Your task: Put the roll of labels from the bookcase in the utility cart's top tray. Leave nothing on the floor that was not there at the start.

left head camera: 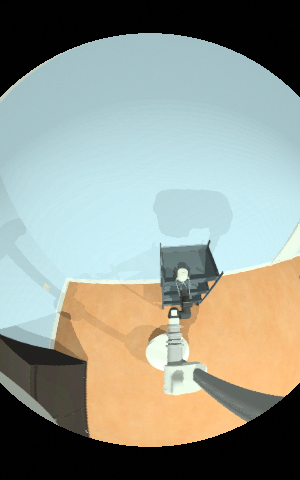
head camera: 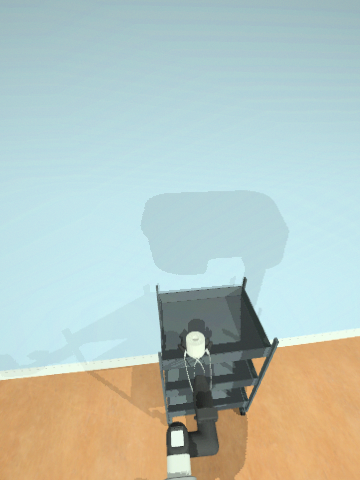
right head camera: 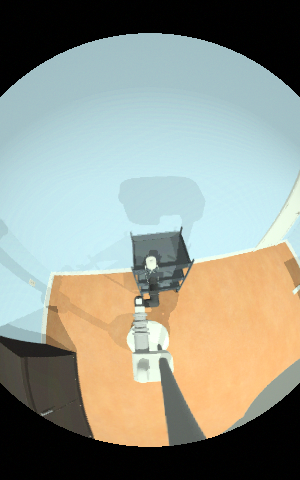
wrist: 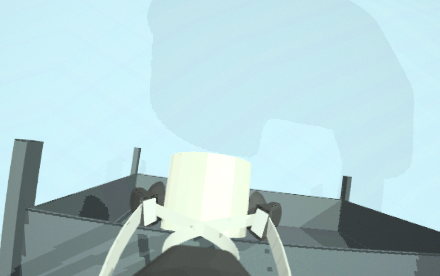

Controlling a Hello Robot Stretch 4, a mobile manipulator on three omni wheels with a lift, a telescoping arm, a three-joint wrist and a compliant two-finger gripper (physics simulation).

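Where they show: gripper, between the fingertips: (left head camera: 181, 271) (head camera: 194, 339) (right head camera: 150, 259); robot's base, origin of its link: (left head camera: 166, 350) (right head camera: 148, 338).
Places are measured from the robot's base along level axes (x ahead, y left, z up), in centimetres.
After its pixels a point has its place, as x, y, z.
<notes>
The white roll of labels (head camera: 195, 344) {53.4, -8.2, 76.0} (left head camera: 182, 274) {53.3, -8.2, 76.0} (right head camera: 151, 262) {53.3, -9.0, 76.1} (wrist: 207, 187) {52.1, -8.5, 73.7} is upright between the fingers of my gripper (head camera: 196, 348) (wrist: 206, 202) {58.2, -8.6, 71.4}, which is shut on it. Roll and gripper are over the front part of the utility cart's top tray (head camera: 235, 353) {52.5, -23.8, 69.2} (wrist: 350, 262) {52.3, -20.3, 69.2}, left of its middle in the head view. In the wrist view the roll's lower end overlaps the tray's front rim; whether it touches the tray cannot be told. The dark grey utility cart (head camera: 262, 372) {52.7, -38.5, 50.5} stands against the wall, with its lower trays partly hidden by the wrist. The bookcase cannot be made out for certain.
The cart's corner posts rise above the top tray. A light blue wall (head camera: 100, 225) {87.9, 26.9, 108.1} is right behind the cart. A tall dark cabinet (left head camera: 60, 390) {-53.4, 82.2, 52.0} (right head camera: 52, 382) {-54.3, 82.2, 52.2} stands at the lower left in both side head views. Wood floor (head camera: 310, 415) {49.5, -77.5, -2.8} lies around the cart.
</notes>
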